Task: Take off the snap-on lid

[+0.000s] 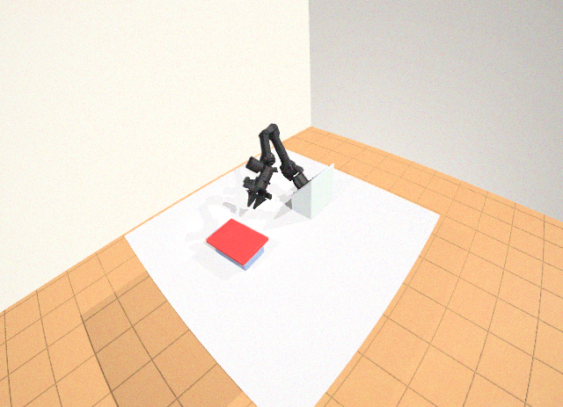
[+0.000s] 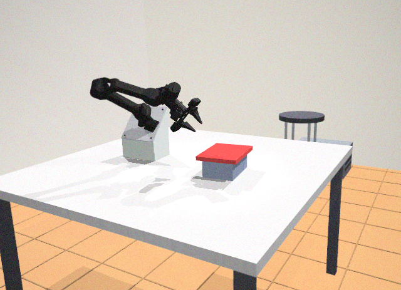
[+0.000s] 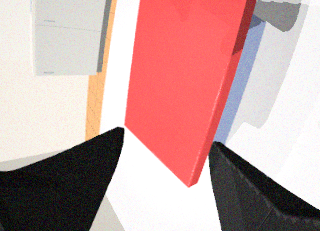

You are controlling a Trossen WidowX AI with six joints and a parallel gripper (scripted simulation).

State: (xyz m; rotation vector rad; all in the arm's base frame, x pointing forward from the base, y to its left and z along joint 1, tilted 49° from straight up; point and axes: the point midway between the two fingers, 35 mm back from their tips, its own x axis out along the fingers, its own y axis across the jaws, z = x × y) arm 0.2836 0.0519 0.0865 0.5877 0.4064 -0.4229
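The red lid is 120 mm ahead of my gripper tip, 30 mm to the left of it and 100 mm below it. The rest, counted from my gripper tip: pale blue storage box (120 mm ahead, 30 mm to the left, 150 mm below).
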